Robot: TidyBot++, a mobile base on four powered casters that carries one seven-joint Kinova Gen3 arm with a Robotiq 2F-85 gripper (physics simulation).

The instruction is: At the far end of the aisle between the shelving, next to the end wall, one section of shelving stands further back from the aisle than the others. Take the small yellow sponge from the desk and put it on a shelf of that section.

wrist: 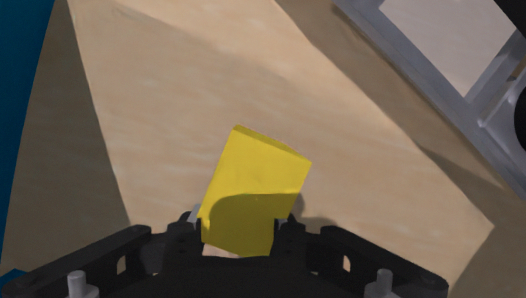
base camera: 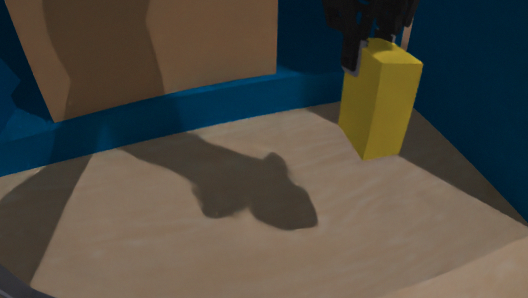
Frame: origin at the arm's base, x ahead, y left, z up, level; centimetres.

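Seen in the pictures: gripper, fingertip midpoint: (wrist: 238,218) (base camera: 366,68).
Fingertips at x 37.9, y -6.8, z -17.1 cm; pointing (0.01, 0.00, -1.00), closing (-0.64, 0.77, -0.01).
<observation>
A point is followed by its place in that frame.
My gripper (base camera: 372,50) {x 37.9, y -6.8, z -17.1 cm} (wrist: 238,218) {x 37.9, y -6.8, z -17.1 cm} is shut on the small yellow sponge (base camera: 393,105) {x 32.7, y -8.5, z -17.9 cm} (wrist: 257,175) {x 34.6, y -8.2, z -13.9 cm}. The sponge hangs lengthwise below the fingers, in the air above the wood-coloured floor. In the base camera view it is at the upper right, in front of blue shelving. A low blue shelf edge (base camera: 210,102) {x 55.7, y 14.8, z -34.4 cm} runs across behind it, and a tall blue panel (base camera: 480,90) {x 55.5, y -35.4, z -25.6 cm} stands at the right. Whether this is the section standing further back cannot be told from these views. The desk does not show.
A large brown box (base camera: 215,45) {x 58.3, y 13.9, z -24.2 cm} stands on the low blue shelf at the upper left of the base camera view. A blue surface (wrist: 20,75) {x 48.0, y -39.0, z -37.1 cm} lines the left of the wrist view. The grey frame of my base (wrist: 425,82) {x 15.1, y 2.0, z -29.1 cm} shows at the upper right. Shadows fall across the floor (base camera: 125,240) {x 28.4, y 21.9, z -39.6 cm} (wrist: 150,110) {x 40.1, y -22.4, z -39.6 cm}.
</observation>
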